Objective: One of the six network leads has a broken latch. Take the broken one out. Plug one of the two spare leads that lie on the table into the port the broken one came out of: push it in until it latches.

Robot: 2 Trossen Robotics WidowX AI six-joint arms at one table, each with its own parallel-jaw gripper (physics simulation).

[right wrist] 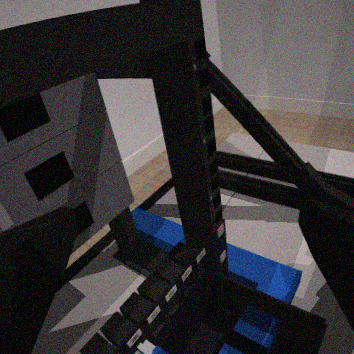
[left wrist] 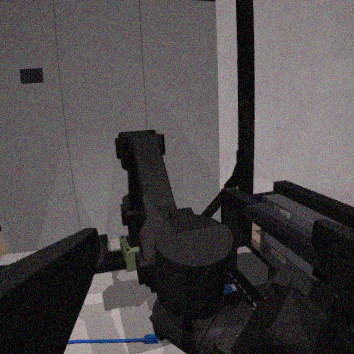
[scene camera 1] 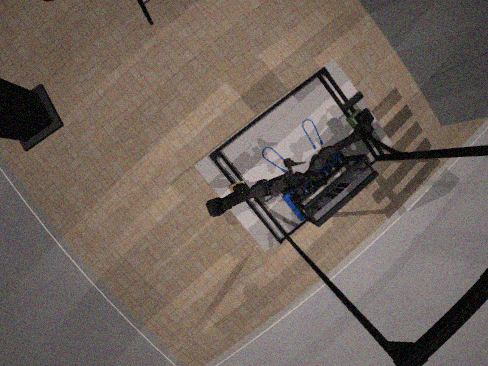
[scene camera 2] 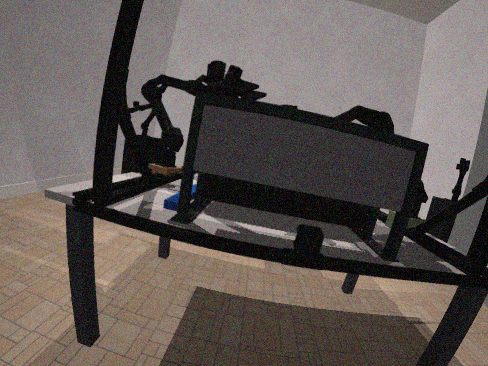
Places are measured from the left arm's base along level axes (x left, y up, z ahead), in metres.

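Pixels of known places: left gripper, fingertip midpoint: [left wrist: 205, 235] [scene camera 1: 308, 170] [scene camera 2: 262, 90]; right gripper, fingertip midpoint: [right wrist: 188, 215] [scene camera 1: 306, 192]; left arm's base at its link origin: [scene camera 1: 239, 190] [scene camera 2: 165, 165]; right arm's base at its link origin: [left wrist: 138, 239] [scene camera 1: 359, 118].
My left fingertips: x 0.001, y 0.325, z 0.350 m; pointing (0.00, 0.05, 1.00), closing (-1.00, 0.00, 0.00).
Note:
For each thing: its top centre in the pictures, then the offset to it from my left fingertips. "pt": a spot on its surface instead. Level surfaces: height alone.
- black rack at its top centre: [left wrist: 324, 240] [scene camera 2: 308, 122] [scene camera 1: 338, 183] dx -0.151, dy -0.108, dz +0.183 m
- plug at a spot on its surface: [left wrist: 230, 289] pt dx -0.064, dy -0.282, dz +0.326 m
- camouflage table top at its surface level: dy -0.370 m
- lead at a spot on its surface: [left wrist: 112, 341] pt dx +0.160, dy -0.366, dz +0.283 m
A black rack [scene camera 1: 342, 189] [scene camera 2: 297, 160] [right wrist: 187, 151] stands on the table and holds a row of ports [right wrist: 158, 293]. Blue leads [scene camera 1: 329, 168] [right wrist: 254, 328] are plugged into it; one plug [left wrist: 230, 289] shows in the left wrist view. Their latches are too small to judge. Two spare blue leads [scene camera 1: 272, 158] [scene camera 1: 312, 132] lie looped on the camouflage table top [scene camera 1: 279, 127]; one lead [left wrist: 112, 341] shows low in the left wrist view. My left gripper [scene camera 1: 303, 183] [scene camera 2: 239, 88] [left wrist: 205, 235] is open and empty by the rack's front. My right gripper [scene camera 1: 320, 165] [right wrist: 188, 215] is open and empty above the ports.
A blue box [scene camera 1: 293, 206] [scene camera 2: 177, 199] [right wrist: 260, 267] lies beside the rack's end post. A green block [left wrist: 129, 253] [scene camera 1: 352, 118] sits at the right arm's base. The right arm [left wrist: 189, 263] crosses close in front of the left wrist. A black frame [scene camera 1: 250, 127] edges the table.

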